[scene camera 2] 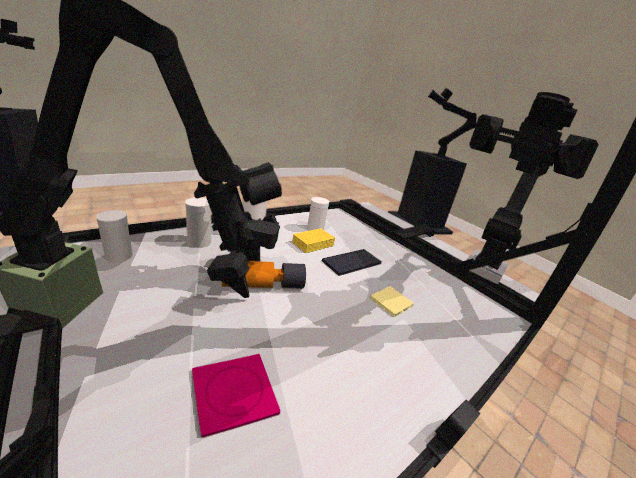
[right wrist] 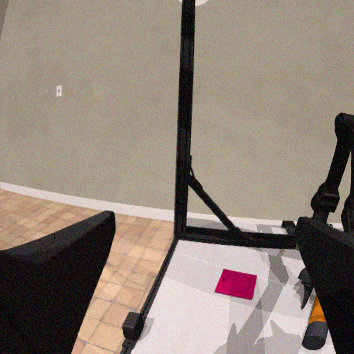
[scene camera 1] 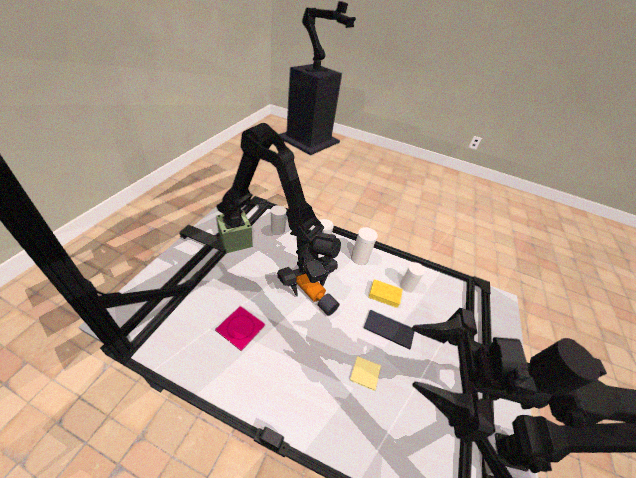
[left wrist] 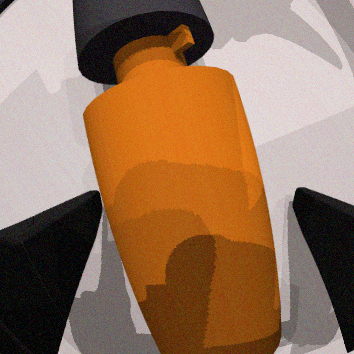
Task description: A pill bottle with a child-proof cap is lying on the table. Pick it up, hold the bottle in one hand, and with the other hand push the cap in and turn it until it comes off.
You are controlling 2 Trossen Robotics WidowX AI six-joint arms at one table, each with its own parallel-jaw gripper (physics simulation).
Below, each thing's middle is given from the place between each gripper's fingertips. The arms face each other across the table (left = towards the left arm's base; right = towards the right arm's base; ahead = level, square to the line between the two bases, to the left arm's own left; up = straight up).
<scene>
Now: the orange pill bottle (scene camera 2: 261,274) 10 mm ahead of my left hand, 10 mm to the right of it and 20 mm above it. Round my left hand: dark tile (scene camera 1: 390,329): 80 mm ahead, 260 mm to the right; cap (left wrist: 97,38): 80 mm to the right, 20 mm above.
Now: the dark tile 27 cm ahead of my right hand, 7 cm to the left of it and 37 cm below it. Round my right hand: orange pill bottle (20 cm ahead, 32 cm to the left, 35 cm below); then cap (19 cm ahead, 25 cm to the left, 35 cm below).
</scene>
